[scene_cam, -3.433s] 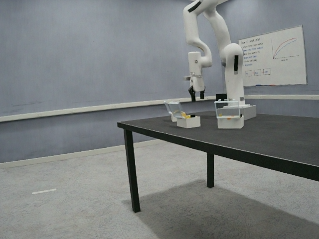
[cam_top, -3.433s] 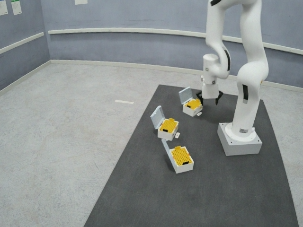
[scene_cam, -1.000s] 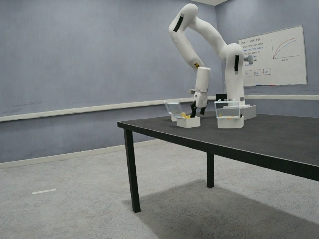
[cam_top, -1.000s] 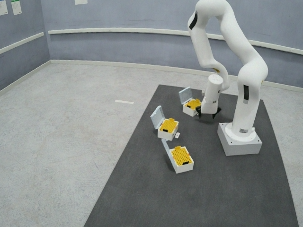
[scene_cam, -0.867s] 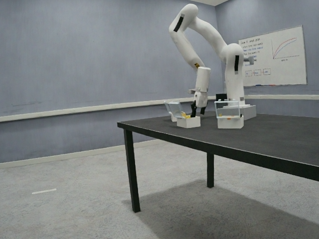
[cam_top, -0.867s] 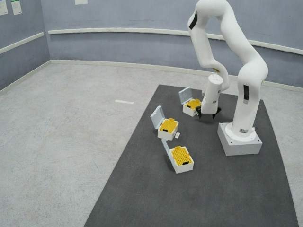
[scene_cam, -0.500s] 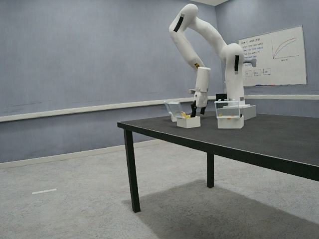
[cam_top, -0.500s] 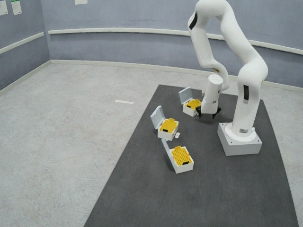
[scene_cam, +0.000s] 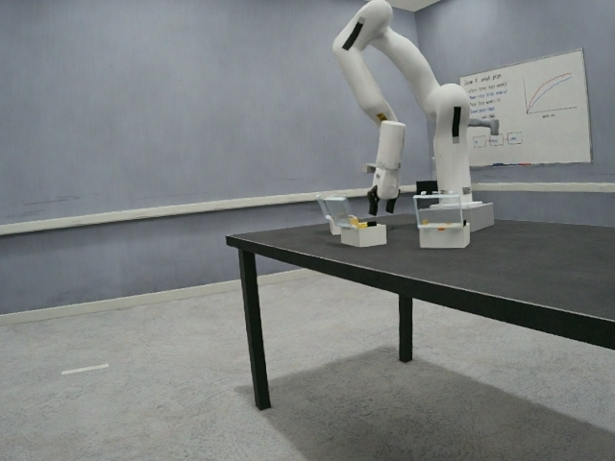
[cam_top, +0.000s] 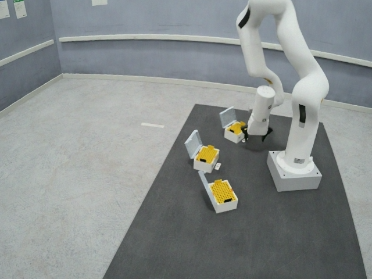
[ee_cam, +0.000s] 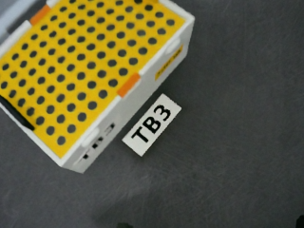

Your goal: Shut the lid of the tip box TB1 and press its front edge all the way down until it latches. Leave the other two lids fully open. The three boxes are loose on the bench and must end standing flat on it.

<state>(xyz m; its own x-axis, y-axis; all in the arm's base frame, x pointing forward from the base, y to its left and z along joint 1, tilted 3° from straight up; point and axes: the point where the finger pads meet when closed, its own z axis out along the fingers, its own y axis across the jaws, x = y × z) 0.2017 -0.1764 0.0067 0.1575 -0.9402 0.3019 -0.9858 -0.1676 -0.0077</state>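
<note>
The white label lies 170 mm ahead of my hand, 180 mm to the left of it and 70 mm below it. Round my hand: lid 150 mm ahead, 140 mm to the right, 30 mm above.
</note>
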